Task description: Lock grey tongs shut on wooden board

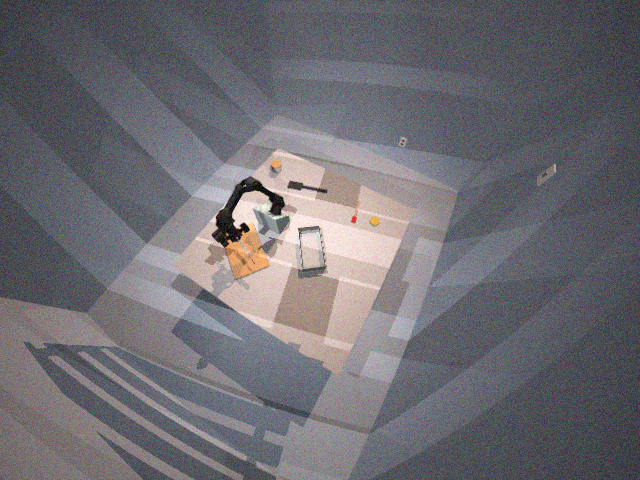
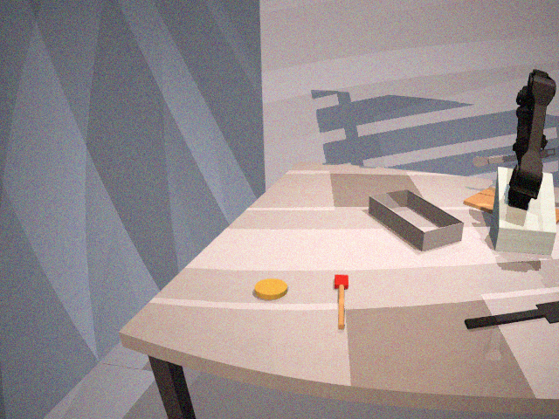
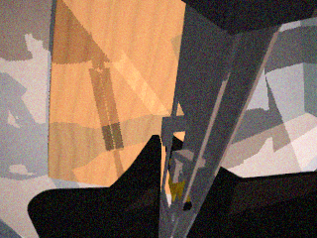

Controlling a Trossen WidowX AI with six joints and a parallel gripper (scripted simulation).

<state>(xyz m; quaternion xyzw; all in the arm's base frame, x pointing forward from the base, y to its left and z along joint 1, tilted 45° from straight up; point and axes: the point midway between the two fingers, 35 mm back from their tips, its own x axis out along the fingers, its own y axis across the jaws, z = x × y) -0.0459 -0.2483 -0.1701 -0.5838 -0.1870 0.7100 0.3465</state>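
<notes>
My gripper tip is now 50 mm below the yellow mark and 10 mm past it. Round my gripper tip: grey roasting tin (370 mm ahead, 270 mm to the left, 130 mm below); wooden board (150 mm below); black spatula (680 mm to the left, 150 mm below, 20 mm ahead).
</notes>
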